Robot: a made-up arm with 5 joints.
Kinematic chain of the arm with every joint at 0, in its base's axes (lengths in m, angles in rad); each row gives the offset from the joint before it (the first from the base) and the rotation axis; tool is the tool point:
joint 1: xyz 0 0 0.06 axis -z
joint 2: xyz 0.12 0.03 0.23 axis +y
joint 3: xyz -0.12 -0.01 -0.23 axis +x
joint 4: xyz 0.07 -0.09 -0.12 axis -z
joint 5: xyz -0.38 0 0.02 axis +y
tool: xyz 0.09 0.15 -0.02
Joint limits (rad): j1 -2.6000..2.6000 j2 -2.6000..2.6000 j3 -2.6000..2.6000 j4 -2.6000..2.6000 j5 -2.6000..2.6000
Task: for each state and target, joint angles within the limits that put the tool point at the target. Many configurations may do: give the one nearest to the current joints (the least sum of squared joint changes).
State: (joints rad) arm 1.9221 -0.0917 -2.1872 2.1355 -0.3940
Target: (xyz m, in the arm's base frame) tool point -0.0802 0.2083 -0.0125
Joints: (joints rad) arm 2.1023 0.6772 -1.9907 1.2075 -0.1174
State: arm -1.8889 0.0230 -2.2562 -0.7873 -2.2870
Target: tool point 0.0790 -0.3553 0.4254
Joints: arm -2.1537 0.2912 -2.1191 -0.6923 -2.4115
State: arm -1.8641 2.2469 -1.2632 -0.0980 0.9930
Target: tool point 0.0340 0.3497 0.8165
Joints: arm -1.8686 2.6000 -1.0540 -0.0920 1.3992
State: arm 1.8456 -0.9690 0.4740 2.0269 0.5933
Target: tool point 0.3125 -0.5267 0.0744
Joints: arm 1.4034 -0.8330 -0.2516 1.6943 1.2143
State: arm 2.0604 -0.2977 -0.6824 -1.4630 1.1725
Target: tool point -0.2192 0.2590 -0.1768
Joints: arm 2.2086 -0.4213 -0.2254 -1.0047 1.1642
